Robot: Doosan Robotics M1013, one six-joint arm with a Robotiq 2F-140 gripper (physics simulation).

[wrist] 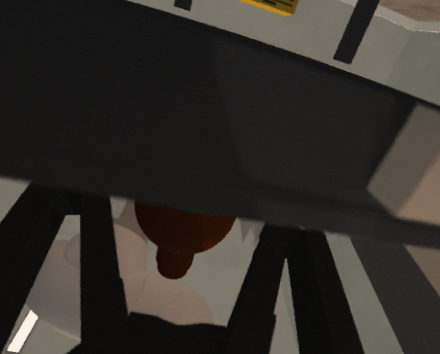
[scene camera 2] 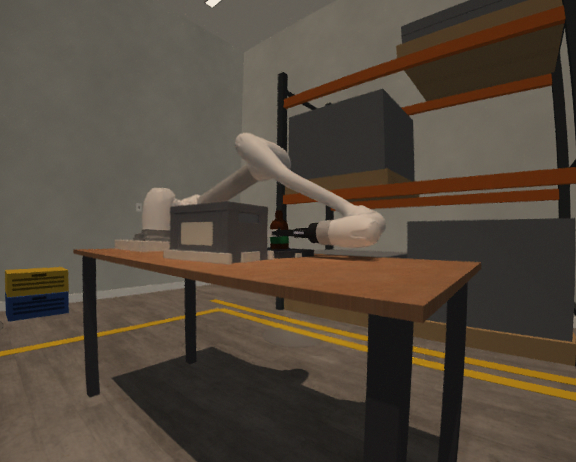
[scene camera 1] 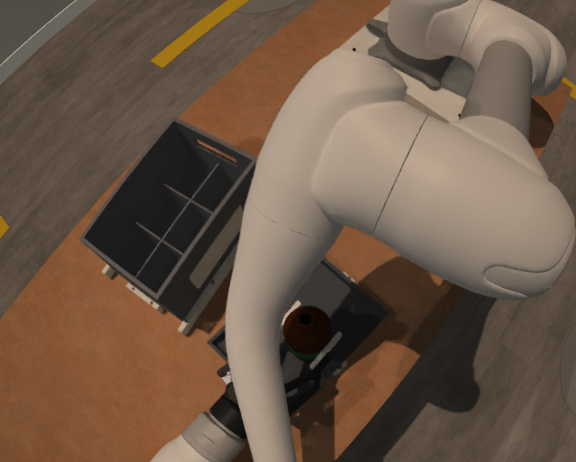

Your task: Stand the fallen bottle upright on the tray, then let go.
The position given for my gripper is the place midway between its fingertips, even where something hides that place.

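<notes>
Brown bottle (scene camera 1: 307, 330) visible; the wrist view also shows the bottle (wrist: 179, 234). My gripper (scene camera 1: 319, 319) is visible as well.
</notes>
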